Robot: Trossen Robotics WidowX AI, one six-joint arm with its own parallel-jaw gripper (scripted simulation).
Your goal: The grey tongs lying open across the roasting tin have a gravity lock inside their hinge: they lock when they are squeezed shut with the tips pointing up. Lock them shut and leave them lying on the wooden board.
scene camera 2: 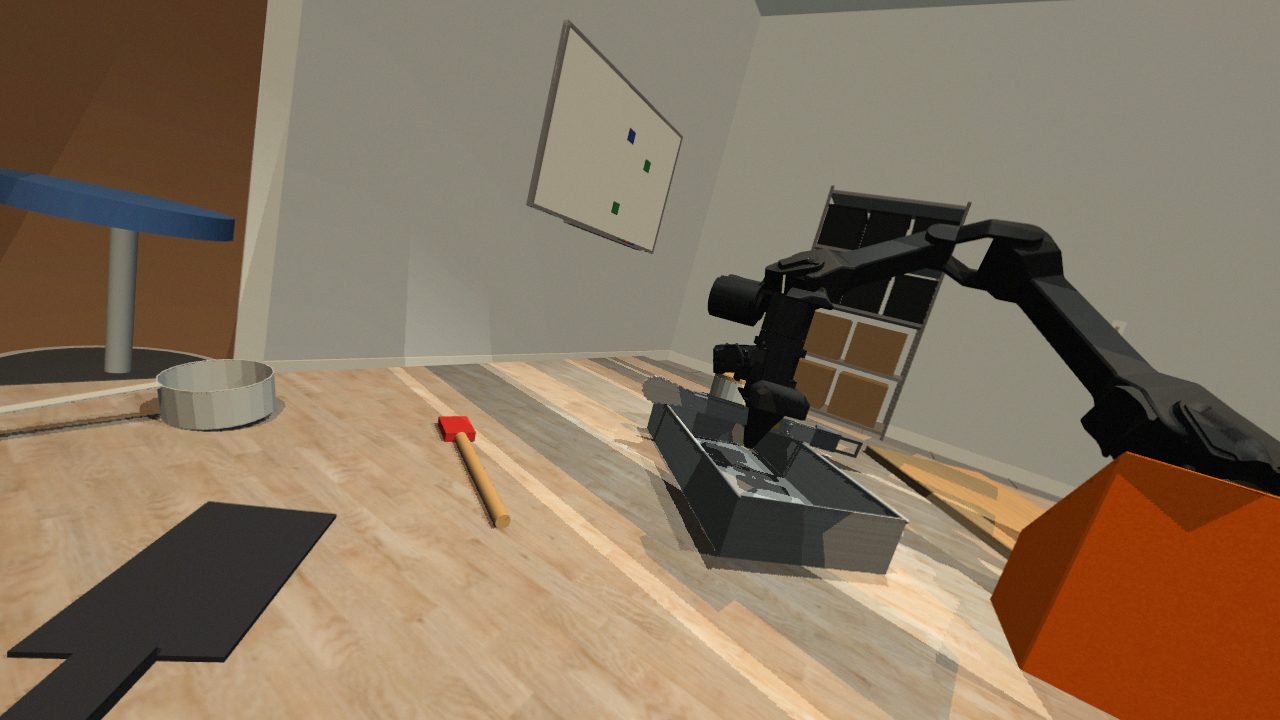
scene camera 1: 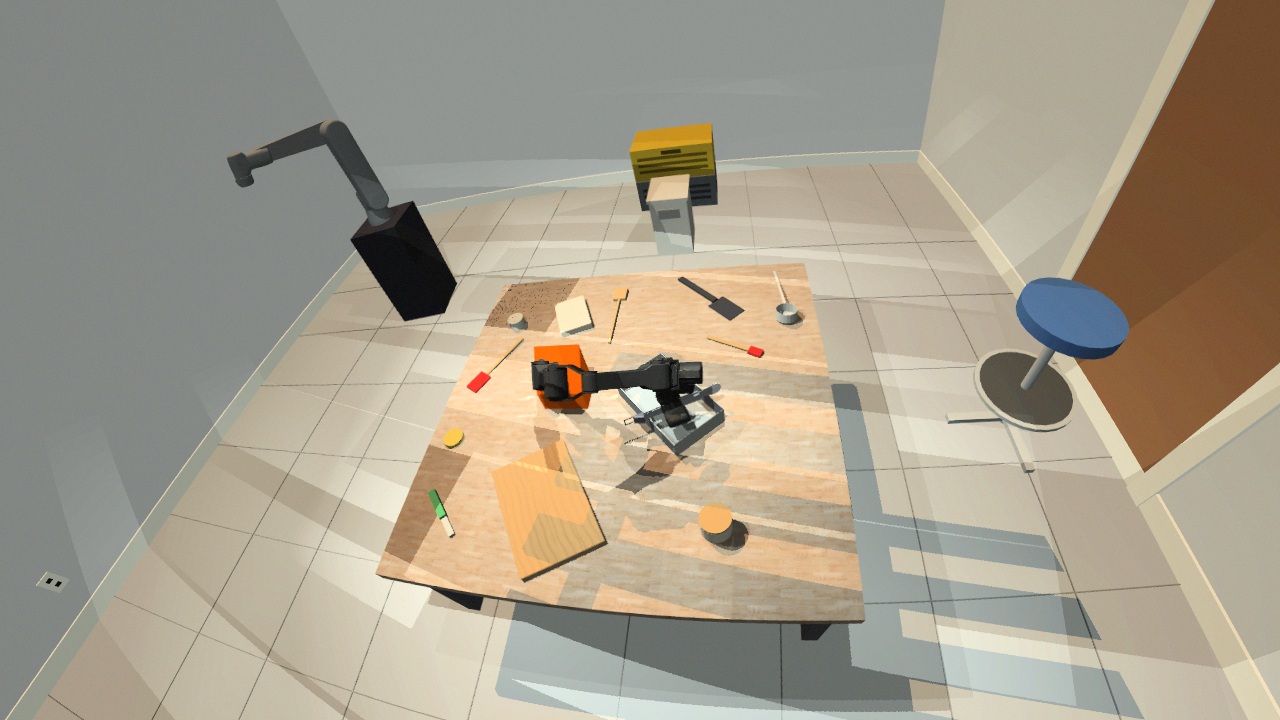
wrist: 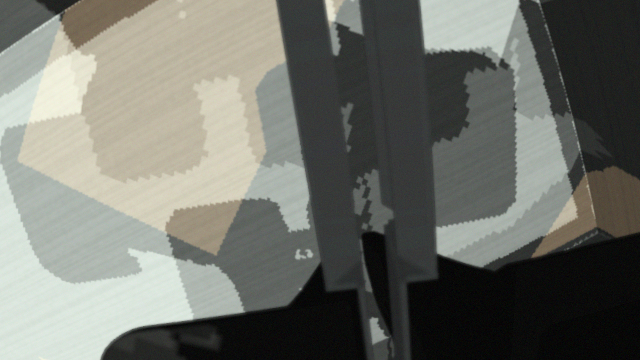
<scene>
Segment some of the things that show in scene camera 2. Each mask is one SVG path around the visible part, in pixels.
My gripper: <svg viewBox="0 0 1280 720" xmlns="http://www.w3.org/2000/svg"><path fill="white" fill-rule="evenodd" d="M805 341L761 330L759 336L755 336L754 343L756 345L739 345L738 343L715 345L713 349L713 372L717 374L734 373L733 378L736 381L740 381L740 379L746 381L744 388L738 387L745 401L745 407L749 408L747 425L744 425L743 444L746 448L752 449L785 416L801 421L806 420L810 404L805 395L795 389L797 382L793 380L799 359L805 359L807 353L803 349Z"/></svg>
A black spatula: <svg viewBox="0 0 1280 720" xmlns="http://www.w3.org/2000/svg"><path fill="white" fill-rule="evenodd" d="M337 514L215 501L206 502L183 519L182 522L134 556L125 565L120 566L92 587L92 589L59 612L54 618L48 620L7 651L7 658L67 660L12 705L9 710L0 716L0 720L101 720L157 661L225 662L320 537L331 526Z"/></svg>
</scene>
